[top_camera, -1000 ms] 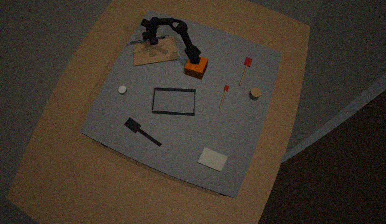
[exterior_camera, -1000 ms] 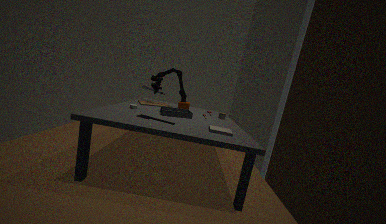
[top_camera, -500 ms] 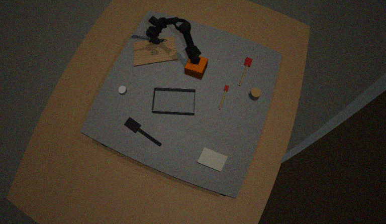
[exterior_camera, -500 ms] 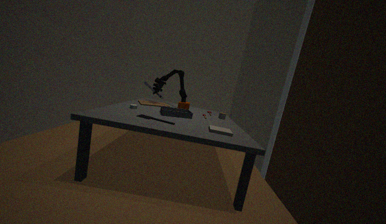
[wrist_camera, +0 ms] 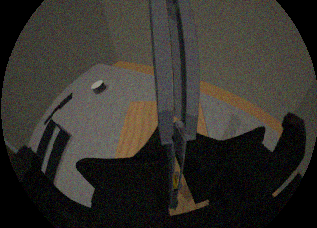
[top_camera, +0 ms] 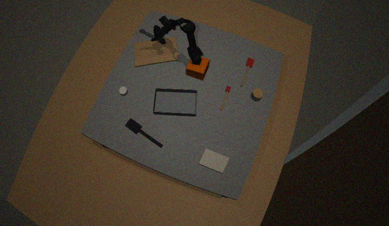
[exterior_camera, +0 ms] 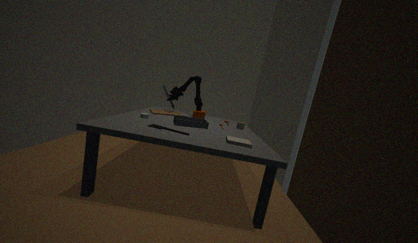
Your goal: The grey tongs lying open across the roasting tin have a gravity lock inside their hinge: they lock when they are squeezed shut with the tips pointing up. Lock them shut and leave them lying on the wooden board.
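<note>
Now: gripper tip 20 mm to the right of the wooden board and 140 mm above it. The rest, counted from my gripper tip: black spatula 670 mm ahead, 160 mm to the left, 150 mm below; roasting tin 390 mm ahead, 330 mm to the left, 120 mm below; white puck 420 mm ahead, 90 mm to the right, 130 mm below.
</note>
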